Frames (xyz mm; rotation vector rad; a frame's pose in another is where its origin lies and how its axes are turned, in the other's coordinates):
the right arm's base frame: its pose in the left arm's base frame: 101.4 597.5 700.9 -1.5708 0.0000 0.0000
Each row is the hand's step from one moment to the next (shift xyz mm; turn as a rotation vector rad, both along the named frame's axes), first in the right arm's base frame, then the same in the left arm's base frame.
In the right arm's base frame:
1: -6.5 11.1 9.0 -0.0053 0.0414 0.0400
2: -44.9 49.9 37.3 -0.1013 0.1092 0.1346
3: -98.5 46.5 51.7 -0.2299 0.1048 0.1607
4: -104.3 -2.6 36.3 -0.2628 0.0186 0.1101
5: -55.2 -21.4 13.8 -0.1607 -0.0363 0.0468
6: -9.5 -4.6 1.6 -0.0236 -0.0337 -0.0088
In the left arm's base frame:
1: -6.5 9.0 -11.1 -0.0053 0.0400 -0.0414
2: -44.9 37.3 -49.9 -0.1013 0.1346 -0.1092
3: -98.5 51.7 -46.5 -0.2299 0.1607 -0.1048
4: -104.3 36.3 2.6 -0.2628 0.1101 -0.0186
5: -55.2 13.8 21.4 -0.1607 0.0468 0.0363
6: -9.5 1.6 4.6 -0.0236 -0.0088 0.0337

